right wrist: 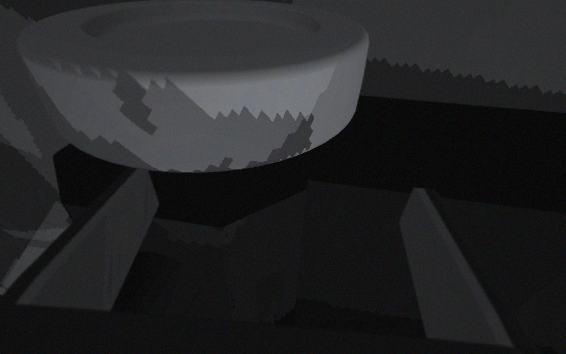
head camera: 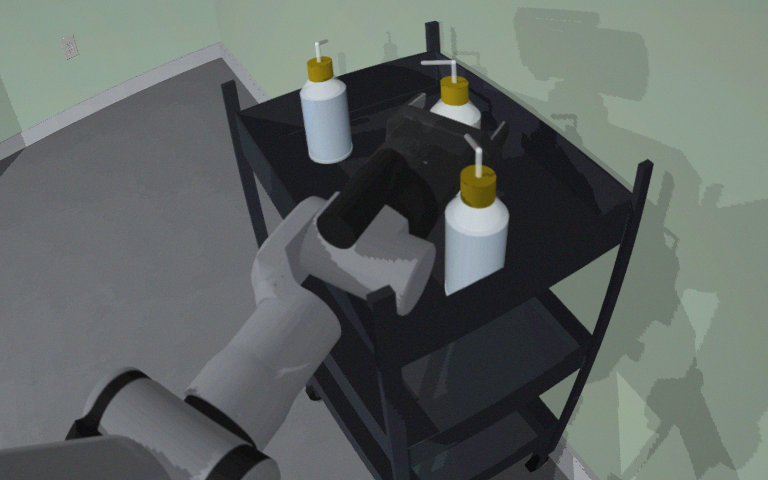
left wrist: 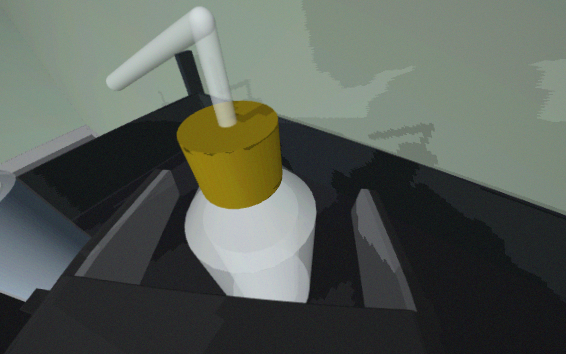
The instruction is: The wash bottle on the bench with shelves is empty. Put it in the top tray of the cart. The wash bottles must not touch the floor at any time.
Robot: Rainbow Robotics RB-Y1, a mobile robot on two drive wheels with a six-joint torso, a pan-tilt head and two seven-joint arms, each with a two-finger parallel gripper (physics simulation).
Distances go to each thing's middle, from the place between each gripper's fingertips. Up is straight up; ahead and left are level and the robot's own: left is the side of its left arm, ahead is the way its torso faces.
Now: left hand 10 mm to the right of the white wash bottle (head camera: 454,103) and 10 mm past it.
My right hand is 64 cm short of the white wash bottle, 40 cm to the right of it and 54 cm below it.
